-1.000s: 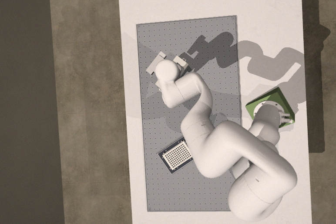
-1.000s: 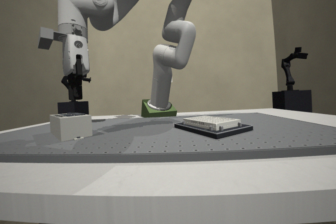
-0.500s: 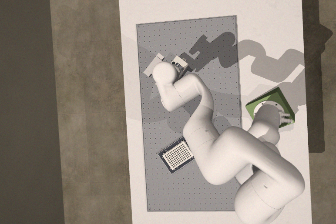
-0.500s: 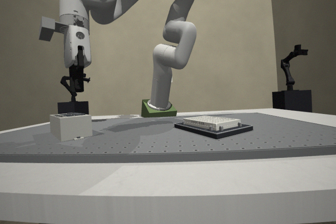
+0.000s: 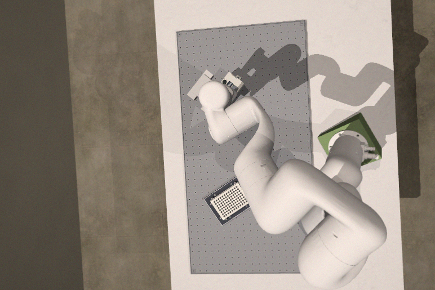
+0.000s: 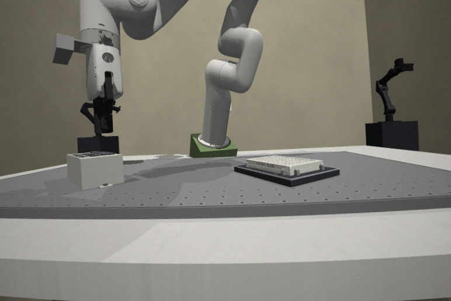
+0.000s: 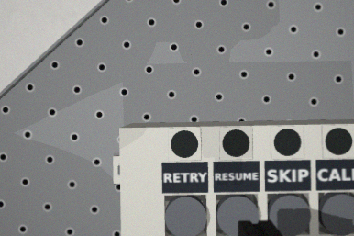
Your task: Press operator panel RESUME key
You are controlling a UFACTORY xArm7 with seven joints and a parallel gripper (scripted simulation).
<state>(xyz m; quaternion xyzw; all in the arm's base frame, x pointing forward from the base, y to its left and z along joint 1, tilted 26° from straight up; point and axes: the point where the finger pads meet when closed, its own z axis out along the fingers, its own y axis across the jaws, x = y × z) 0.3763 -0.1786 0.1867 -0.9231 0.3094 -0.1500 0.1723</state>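
Now: hand 8 cm above the operator panel, 1 cm to the left of it and 1 cm past it.
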